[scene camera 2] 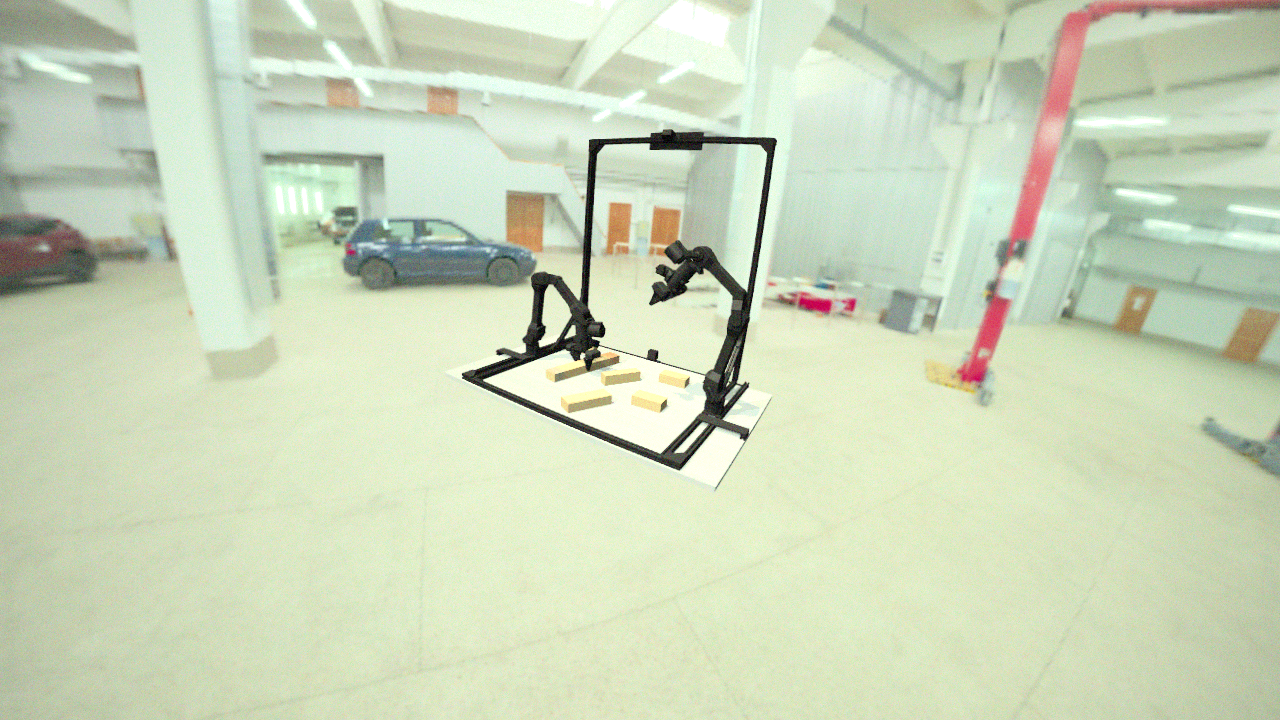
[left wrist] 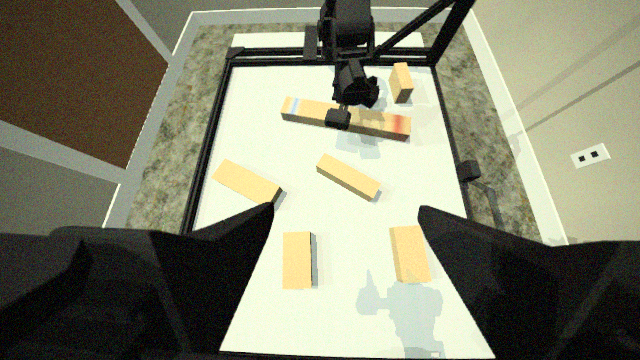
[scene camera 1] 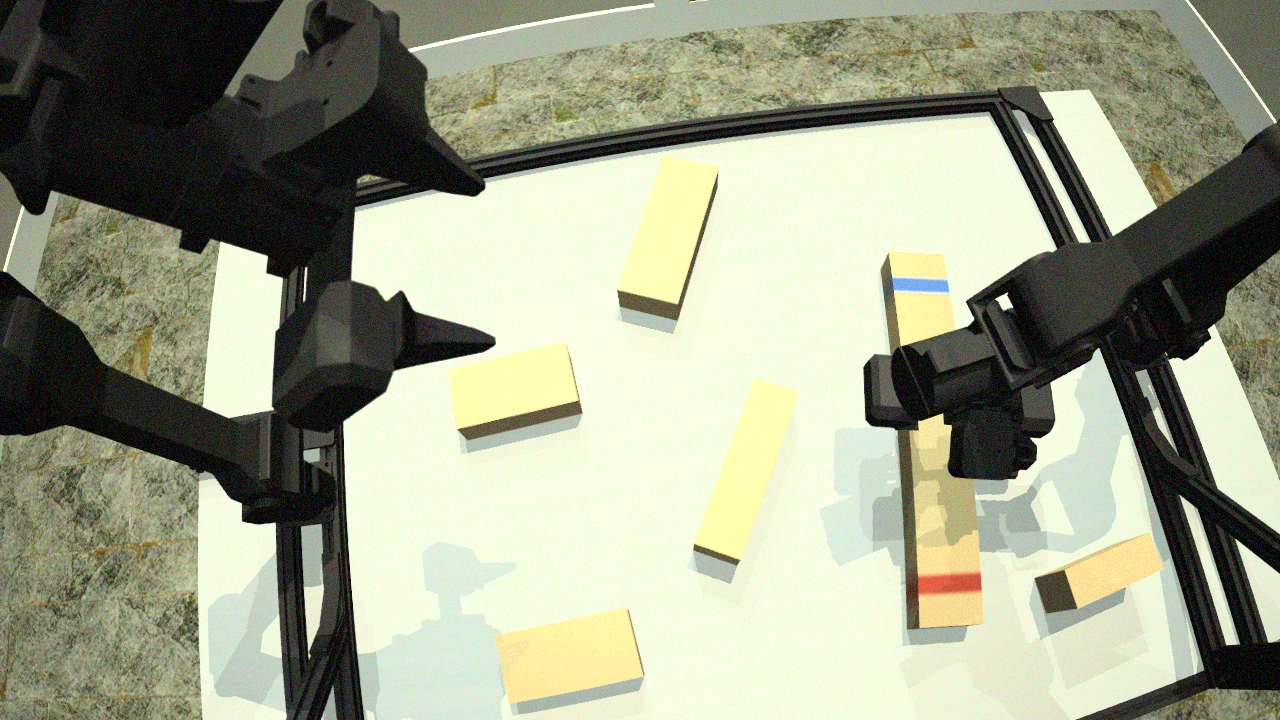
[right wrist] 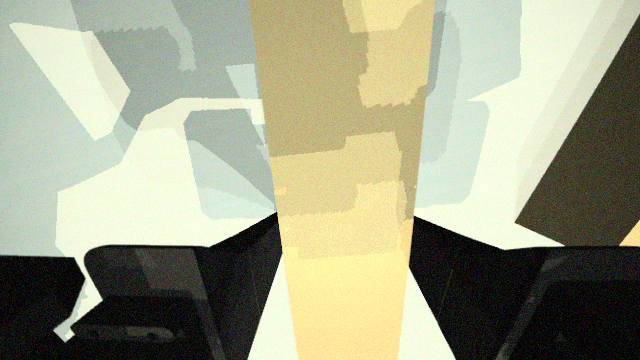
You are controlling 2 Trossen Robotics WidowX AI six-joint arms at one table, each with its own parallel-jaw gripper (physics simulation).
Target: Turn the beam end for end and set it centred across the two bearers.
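Frame: origin at the left arm's base, x left, y ahead, z down, level; millimetres.
Where they show: left gripper, fingertip midpoint: [scene camera 2: 655,303] [left wrist: 345,210] [scene camera 1: 485,262]; right gripper, fingertip midpoint: [scene camera 2: 583,368] [scene camera 1: 927,427] [right wrist: 339,214]; left arm's base, origin of the base link: [scene camera 2: 713,412] [scene camera 1: 306,494]; right arm's base, origin of the base link: [scene camera 2: 532,353] [left wrist: 330,53] [scene camera 1: 1135,343].
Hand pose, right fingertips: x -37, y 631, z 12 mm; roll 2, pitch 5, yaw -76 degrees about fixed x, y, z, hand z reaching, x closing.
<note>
Things, the pixels of their top centre, and the offset from my right fingertips. "*": a spot on its surface instead.
- beam, middle of its top: [right wrist: 348,232] [scene camera 1: 938,425] [left wrist: 345,114] [scene camera 2: 584,362] dx -7, dy -1, dz -32 mm
- blue band, surface spot: [scene camera 1: 920,284] * dx +143, dy +29, dz -32 mm
- thick block, middle of its top: [scene camera 1: 670,224] [left wrist: 244,181] [scene camera 2: 586,395] dx +259, dy -215, dz -31 mm
- slimmer block, middle of its top: [scene camera 1: 748,465] [left wrist: 347,174] [scene camera 2: 621,371] dx -9, dy -193, dz -37 mm
The beam [scene camera 1: 948,546] [scene camera 2: 565,370] [left wrist: 312,111] [right wrist: 345,300] appears flat on the table, at the right in scene camera 1, blue band [scene camera 1: 920,284] at the far end, red band [scene camera 1: 950,583] at the near end. My right gripper [right wrist: 339,214] is over its middle, fingers against both long sides, shut on it. My left gripper [scene camera 1: 487,263] [left wrist: 345,210] is open and empty, high at the left in scene camera 1. Two short blocks, likely the bearers [scene camera 1: 514,389] [scene camera 1: 570,655] [left wrist: 297,260] [left wrist: 411,254], lie apart, roughly parallel, below and beyond it.
A thick block [scene camera 1: 668,237] [left wrist: 247,181] lies at the back, a slimmer block [scene camera 1: 747,470] [left wrist: 348,176] between the bearers and the beam. Another block [scene camera 1: 1114,571] [left wrist: 401,82] lies right of the red end. A black rail frame [scene camera 1: 716,131] borders the work area.
</note>
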